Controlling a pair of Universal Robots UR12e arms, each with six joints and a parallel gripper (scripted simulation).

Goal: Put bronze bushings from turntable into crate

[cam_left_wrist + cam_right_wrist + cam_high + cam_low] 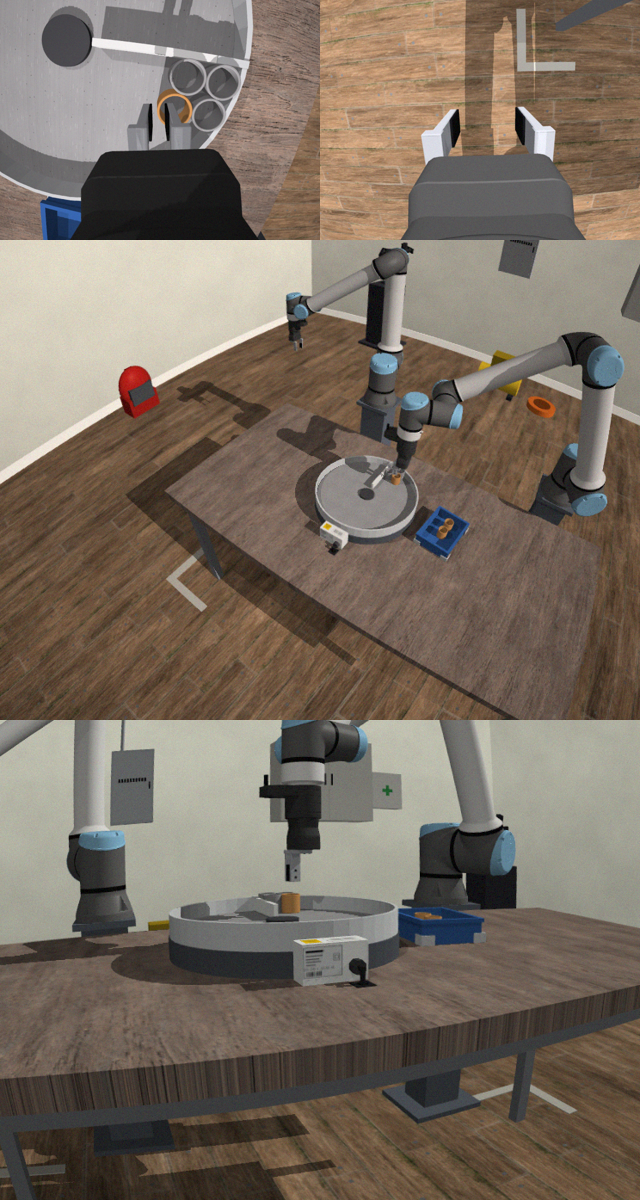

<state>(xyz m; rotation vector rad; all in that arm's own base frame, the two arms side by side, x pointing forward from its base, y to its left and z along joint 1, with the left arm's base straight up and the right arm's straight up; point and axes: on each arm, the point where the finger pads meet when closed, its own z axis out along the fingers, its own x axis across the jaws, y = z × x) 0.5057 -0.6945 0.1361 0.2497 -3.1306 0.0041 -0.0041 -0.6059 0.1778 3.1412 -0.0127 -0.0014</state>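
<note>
My left hand is 12 cm short of the turntable, 5 cm to the left of it and 8 cm above it. The rest, counted from my left hand: blue crate 6 cm ahead, 29 cm to the left, 11 cm below.
</note>
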